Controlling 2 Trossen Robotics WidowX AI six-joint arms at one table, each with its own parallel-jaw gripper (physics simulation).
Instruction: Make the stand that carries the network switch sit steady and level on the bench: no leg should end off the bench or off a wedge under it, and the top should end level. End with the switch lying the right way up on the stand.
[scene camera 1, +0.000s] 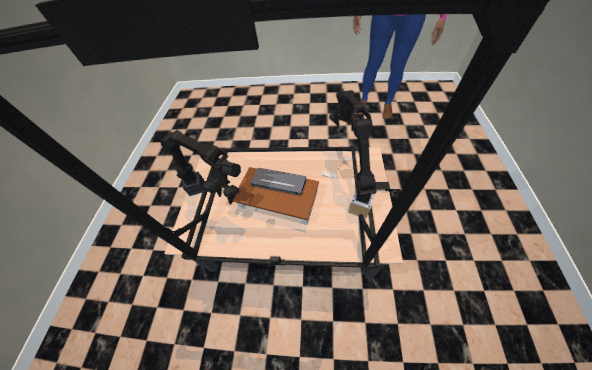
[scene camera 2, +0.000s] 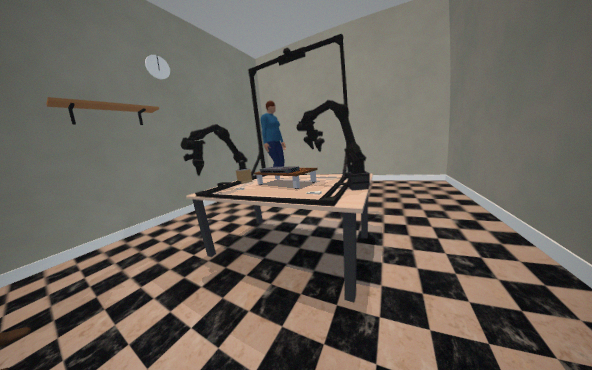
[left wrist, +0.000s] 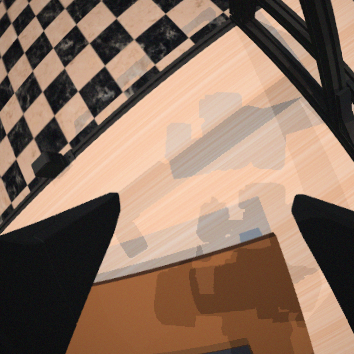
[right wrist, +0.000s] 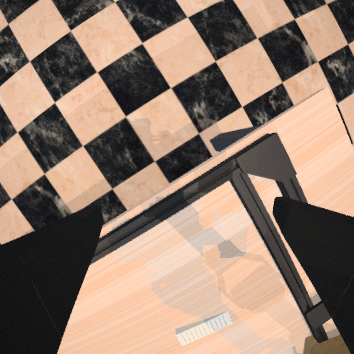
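Where they show: left gripper, between the fingertips: (scene camera 1: 225, 200) (scene camera 2: 316, 150) (left wrist: 207, 201); right gripper, between the fingertips: (scene camera 1: 345, 128) (scene camera 2: 198, 175) (right wrist: 189, 209); left arm's base, origin of its link: (scene camera 1: 190, 179) (scene camera 2: 358, 172); right arm's base, origin of its link: (scene camera 1: 363, 197) (scene camera 2: 242, 169).
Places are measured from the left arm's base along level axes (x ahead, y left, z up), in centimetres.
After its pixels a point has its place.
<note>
The stand has a brown top (scene camera 1: 295, 203) @(x 53.7, y -38.4, z 1.4 cm) (scene camera 2: 309, 171) @(x 27.6, y -16.5, z 0.5 cm) (left wrist: 125, 310) @(x 41.0, y -32.7, z 1.4 cm) and pale legs standing over the bench. Whether every leg touches and whether the top is level is too small to tell. The dark grey switch (scene camera 1: 278, 181) @(x 49.0, y -23.9, z 4.4 cm) (scene camera 2: 280, 169) @(x 46.3, y -13.6, z 3.9 cm) lies flat on the top, towards its back in scene camera 1. A small white ribbed wedge (scene camera 1: 328, 175) @(x 79.6, y -21.6, z -8.0 cm) (scene camera 2: 240, 189) @(x 78.2, y -17.7, z -8.2 cm) (right wrist: 204, 328) @(x 80.4, y -21.1, z -8.0 cm) lies on the bench; another wedge (scene camera 2: 314, 192) @(x 25.3, y 4.4, z -8.4 cm) shows in scene camera 2. My left gripper (scene camera 1: 222, 192) @(x 21.4, y -31.8, z 13.2 cm) (scene camera 2: 315, 146) @(x 21.4, y -31.8, z 13.2 cm) (left wrist: 207, 201) @(x 21.4, y -31.8, z 13.2 cm) is open and empty above the stand's left end. My right gripper (scene camera 1: 336, 119) (scene camera 2: 199, 173) @(x 98.2, y -2.4, z 7.0 cm) (right wrist: 189, 209) @(x 98.2, y -2.4, z 7.0 cm) is open and empty, high beyond the far edge.
A tan block (scene camera 1: 360, 207) @(x 83.8, y -52.1, z 1.0 cm) (scene camera 2: 244, 175) @(x 84.6, y -43.7, z -1.9 cm) (right wrist: 327, 346) @(x 88.8, y -43.0, z -5.3 cm) stands by the right arm's base. A black frame (scene camera 1: 295, 149) @(x 67.5, y 6.0, z -7.5 cm) runs around the bench (scene camera 1: 260, 245) @(x 30.0, y -50.0, z -8.7 cm), with overhead posts. A person (scene camera 1: 395, 50) (scene camera 2: 271, 130) stands behind the bench in scene camera 1.
</note>
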